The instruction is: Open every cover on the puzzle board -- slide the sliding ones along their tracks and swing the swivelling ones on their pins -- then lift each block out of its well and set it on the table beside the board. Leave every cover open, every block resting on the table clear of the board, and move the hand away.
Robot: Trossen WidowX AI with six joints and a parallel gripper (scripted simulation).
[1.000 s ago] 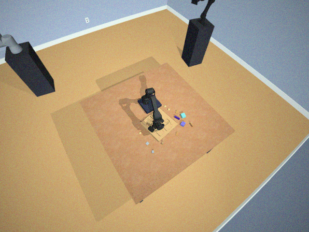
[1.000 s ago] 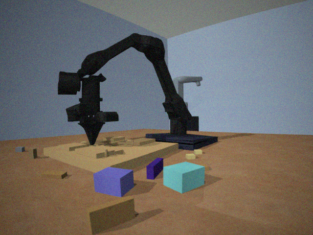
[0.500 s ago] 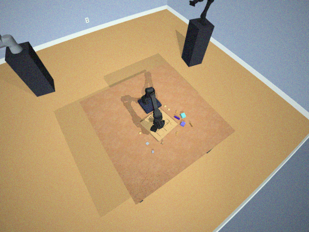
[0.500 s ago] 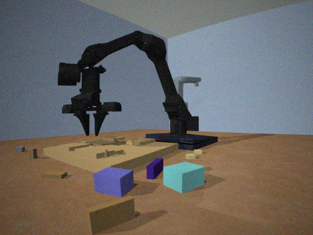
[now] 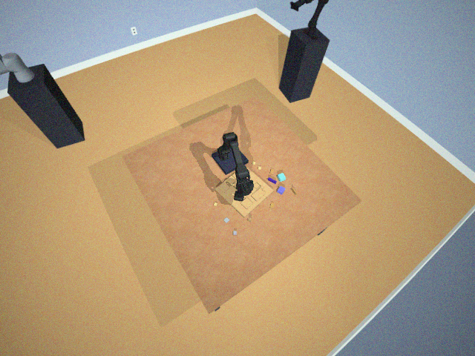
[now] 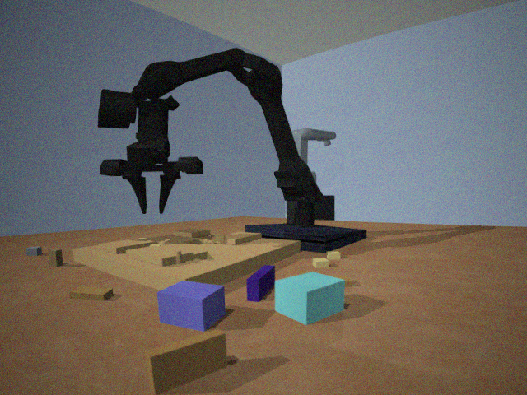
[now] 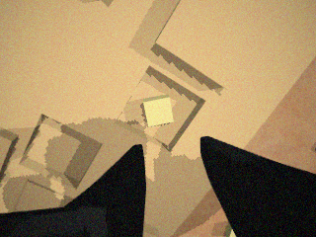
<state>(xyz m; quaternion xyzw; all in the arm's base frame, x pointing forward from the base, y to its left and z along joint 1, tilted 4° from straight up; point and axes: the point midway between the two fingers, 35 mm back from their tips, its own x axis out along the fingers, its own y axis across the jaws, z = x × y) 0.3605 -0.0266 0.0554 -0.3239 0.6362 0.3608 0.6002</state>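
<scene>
Now: gripper tip 4 cm past the tan puzzle board, 4 cm to the right of it and 6 cm above it. The rest, counted from my gripper tip: small grey block (22 cm ahead, 13 cm to the right, 7 cm below); dark purple block (4 cm behind, 28 cm to the left, 7 cm below); cyan block (3 cm behind, 36 cm to the left, 6 cm below).
</scene>
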